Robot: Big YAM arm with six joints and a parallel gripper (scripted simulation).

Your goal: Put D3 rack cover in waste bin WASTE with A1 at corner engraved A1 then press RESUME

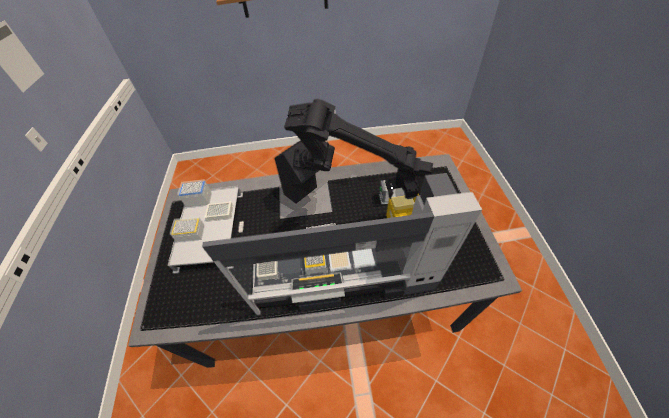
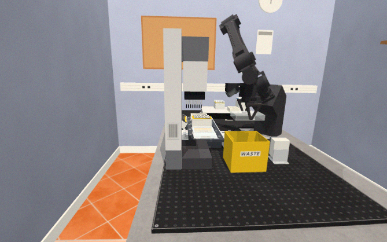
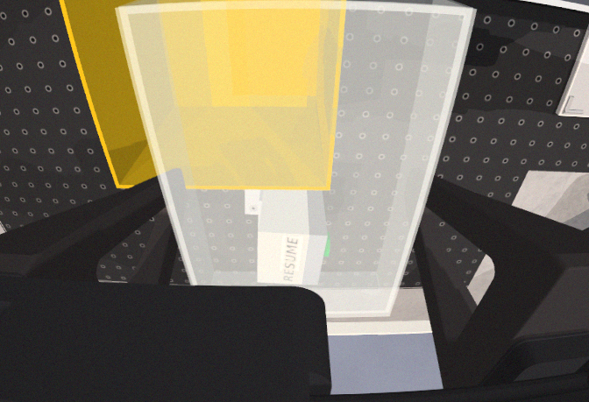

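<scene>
Now: hand 170 mm above the yellow waste bin and 50 mm to the right of it. Also, from my hand: clear cover (right at my hand); clear plate (210 mm ahead, 160 mm below, 140 mm to the right); white resume box (160 mm behind, 150 mm below, 60 mm to the right).
</scene>
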